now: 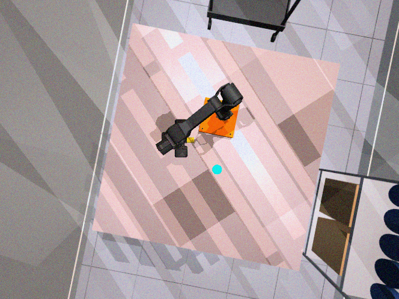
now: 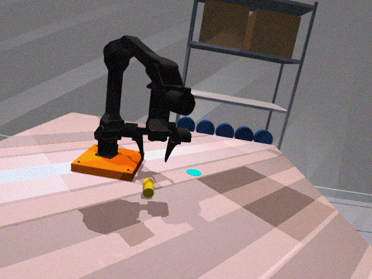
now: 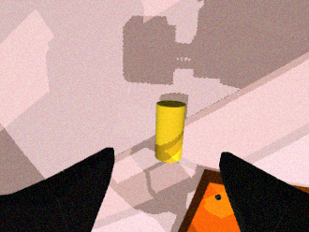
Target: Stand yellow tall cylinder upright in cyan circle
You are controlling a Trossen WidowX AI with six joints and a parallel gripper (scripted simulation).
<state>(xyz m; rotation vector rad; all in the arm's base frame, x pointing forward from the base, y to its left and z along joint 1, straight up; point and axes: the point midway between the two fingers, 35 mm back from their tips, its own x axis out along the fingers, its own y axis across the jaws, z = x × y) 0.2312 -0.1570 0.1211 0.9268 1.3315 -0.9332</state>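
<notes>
The yellow cylinder lies 100 mm below my gripper tip, 20 mm to the left of it and 10 mm behind it. From my gripper tip the other things lie so: cyan circle: 250 mm to the left, 120 mm below, 90 mm ahead.
</notes>
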